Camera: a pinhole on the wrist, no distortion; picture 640 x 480 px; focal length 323.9 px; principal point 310.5 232.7 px. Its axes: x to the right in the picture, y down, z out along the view. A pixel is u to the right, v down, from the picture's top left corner.
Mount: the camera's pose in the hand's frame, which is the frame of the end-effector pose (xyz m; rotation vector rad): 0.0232 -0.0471 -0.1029 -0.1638 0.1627 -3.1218
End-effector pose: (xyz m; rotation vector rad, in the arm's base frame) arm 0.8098 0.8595 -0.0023 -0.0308 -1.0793 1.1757
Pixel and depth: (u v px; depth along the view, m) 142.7 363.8 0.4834
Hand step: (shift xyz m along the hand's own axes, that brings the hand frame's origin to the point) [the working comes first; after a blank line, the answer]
In the camera's frame: -0.2504 0.1957 0.4834

0.3241 -0.2873 0.3289
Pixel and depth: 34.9 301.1 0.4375
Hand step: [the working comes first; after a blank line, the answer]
In the camera's frame: -0.3723 0.0924 0.4375

0.4398 -0.1779 0.2816
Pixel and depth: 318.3 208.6 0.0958
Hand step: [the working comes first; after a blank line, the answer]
In the camera's frame: 0.0023 -0.0071 0.0958

0.0309 -0.0499 -0.0072
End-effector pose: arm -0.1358 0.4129 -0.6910 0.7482 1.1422 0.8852
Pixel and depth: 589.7 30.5 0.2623
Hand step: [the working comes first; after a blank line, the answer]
In the camera's frame: 0.2261 -0.1637 0.2623

-0.1751 0.0849 0.1971
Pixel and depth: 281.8 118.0 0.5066
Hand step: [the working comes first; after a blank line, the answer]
In the camera's frame: -0.0449 -0.1794 0.5066

0.1200 0.0798 0.4122
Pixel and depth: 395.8 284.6 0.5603
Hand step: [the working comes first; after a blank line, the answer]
In the camera's frame: 0.1476 0.0898 0.5603

-0.0642 -0.1966 0.4573
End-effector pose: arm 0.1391 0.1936 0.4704 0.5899 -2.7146 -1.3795
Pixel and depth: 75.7 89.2 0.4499
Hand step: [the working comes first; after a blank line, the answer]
In the camera's frame: -0.3261 -0.1993 0.4499

0.3936 0.1102 0.3290
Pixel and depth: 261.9 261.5 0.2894
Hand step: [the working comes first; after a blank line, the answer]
In the camera's frame: -0.0434 0.0257 0.2894

0.0969 -0.1018 0.1762
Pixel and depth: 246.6 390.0 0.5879
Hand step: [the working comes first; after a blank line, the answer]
In the camera's frame: -0.1160 0.2855 0.5879

0.2019 -0.3897 0.4368
